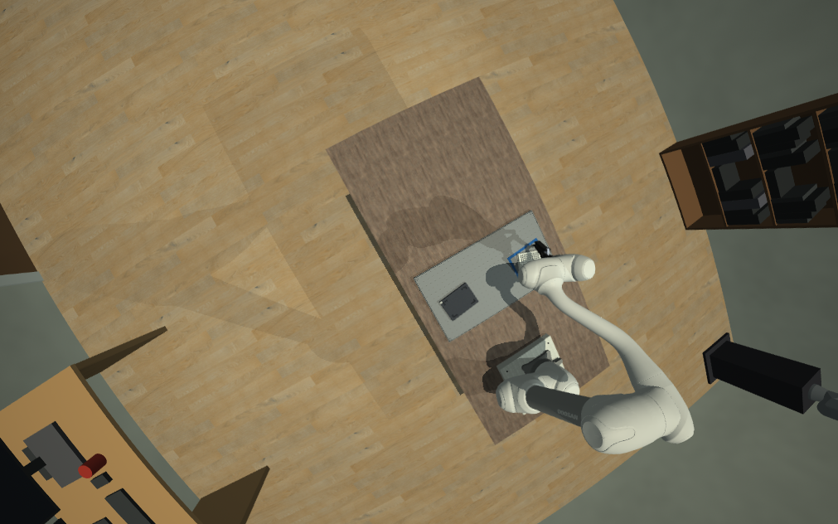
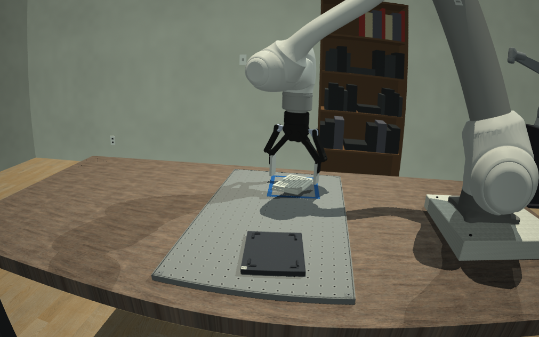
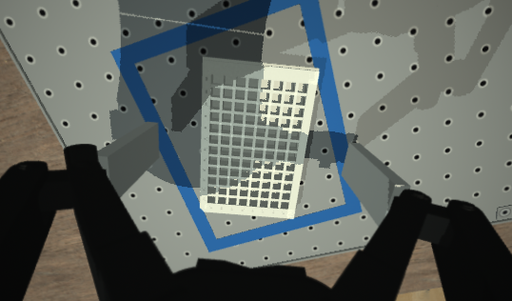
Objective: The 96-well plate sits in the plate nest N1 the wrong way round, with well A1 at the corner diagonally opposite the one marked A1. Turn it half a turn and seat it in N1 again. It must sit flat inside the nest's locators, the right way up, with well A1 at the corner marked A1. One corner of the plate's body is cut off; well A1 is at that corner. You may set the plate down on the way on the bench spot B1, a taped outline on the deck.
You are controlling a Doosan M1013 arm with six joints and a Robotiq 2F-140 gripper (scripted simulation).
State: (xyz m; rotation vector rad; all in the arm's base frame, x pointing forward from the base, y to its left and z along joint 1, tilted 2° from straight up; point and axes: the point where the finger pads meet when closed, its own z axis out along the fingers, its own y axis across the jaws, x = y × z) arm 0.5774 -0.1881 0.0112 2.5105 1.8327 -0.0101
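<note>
Right now my hand is 3 cm above the white 96-well plate. Round my hand: A1 label: 51 cm to the left, 3 cm ahead, 2 cm below; dark plate nest N1: 42 cm to the left, 3 cm below, 1 cm behind.
</note>
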